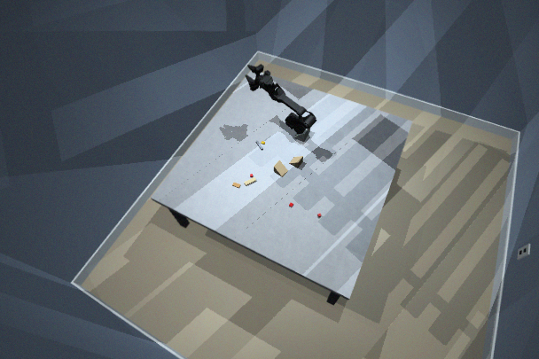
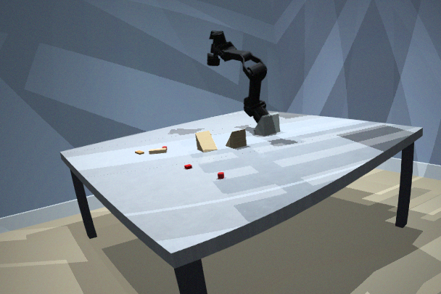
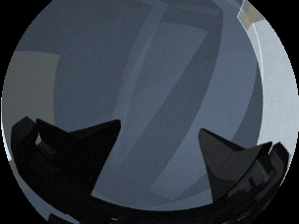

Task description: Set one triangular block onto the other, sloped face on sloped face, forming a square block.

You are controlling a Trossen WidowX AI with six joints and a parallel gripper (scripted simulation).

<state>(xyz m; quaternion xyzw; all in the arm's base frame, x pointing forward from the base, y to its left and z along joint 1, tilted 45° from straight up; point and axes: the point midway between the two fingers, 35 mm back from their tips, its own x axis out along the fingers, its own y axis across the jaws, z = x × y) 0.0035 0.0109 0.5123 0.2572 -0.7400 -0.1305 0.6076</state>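
My gripper tip is now 28 cm short of the tan triangular block, 41 cm to the right of it and 41 cm above it. Round my gripper tip: orange block (16 cm ahead, 20 cm to the left, 43 cm below); grey rod (19 cm ahead, 19 cm to the left, 42 cm below).
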